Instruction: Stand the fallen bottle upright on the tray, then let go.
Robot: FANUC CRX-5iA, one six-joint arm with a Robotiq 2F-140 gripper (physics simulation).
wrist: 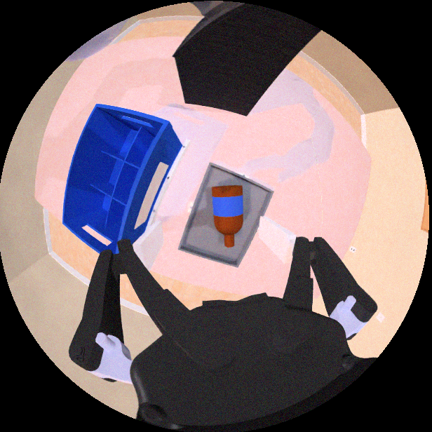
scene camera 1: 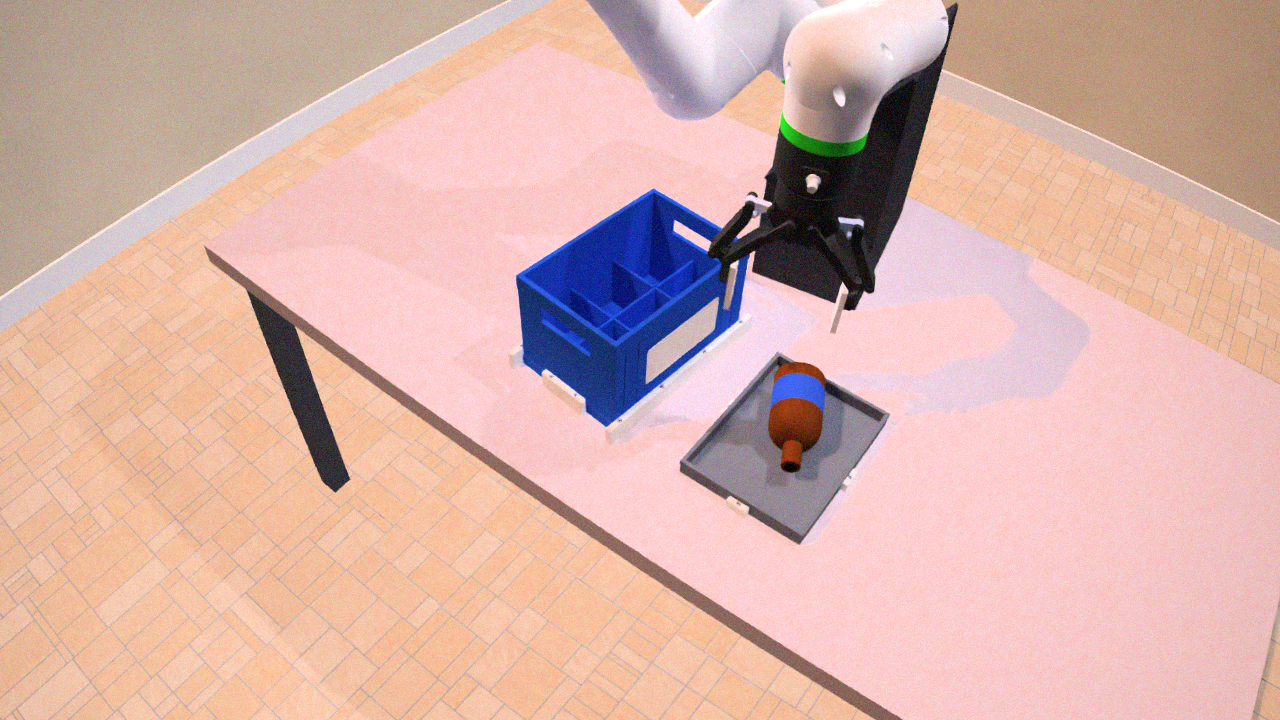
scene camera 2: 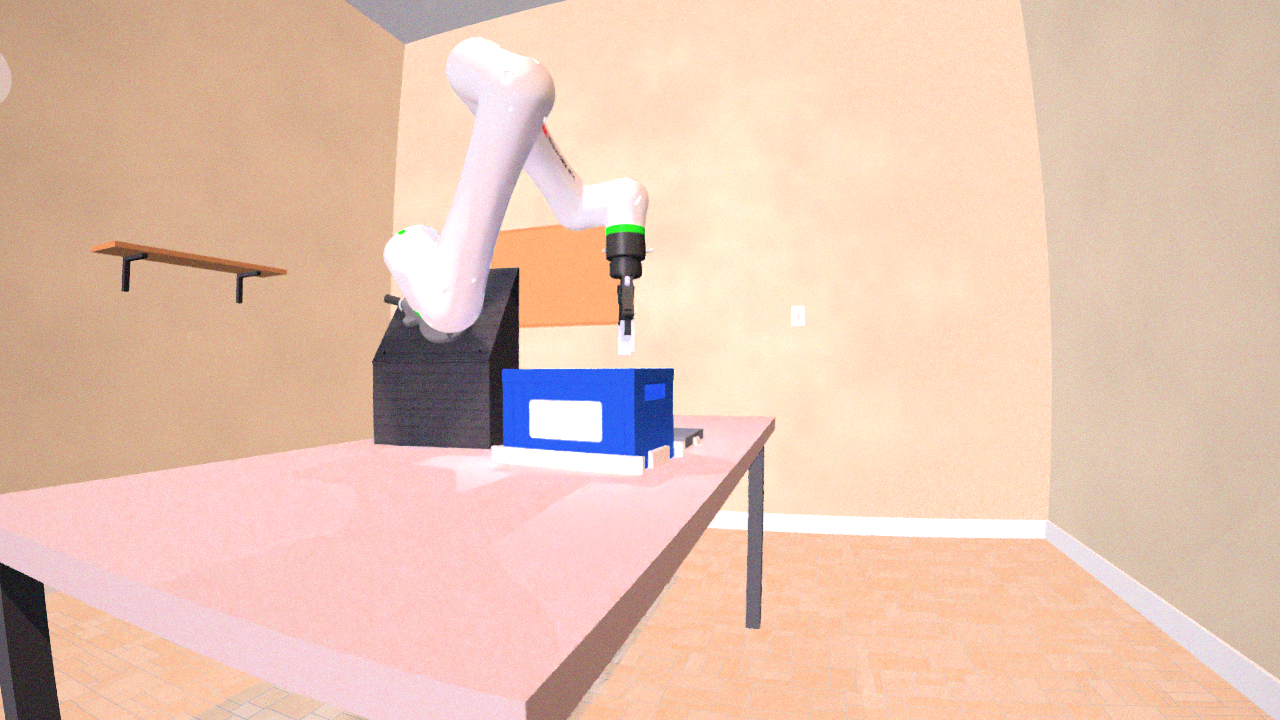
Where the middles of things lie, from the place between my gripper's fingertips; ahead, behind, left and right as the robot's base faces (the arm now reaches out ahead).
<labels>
I see the brown bottle (scene camera 1: pixel 795 422) 17 cm below my hand and 5 cm to the left of it.
</labels>
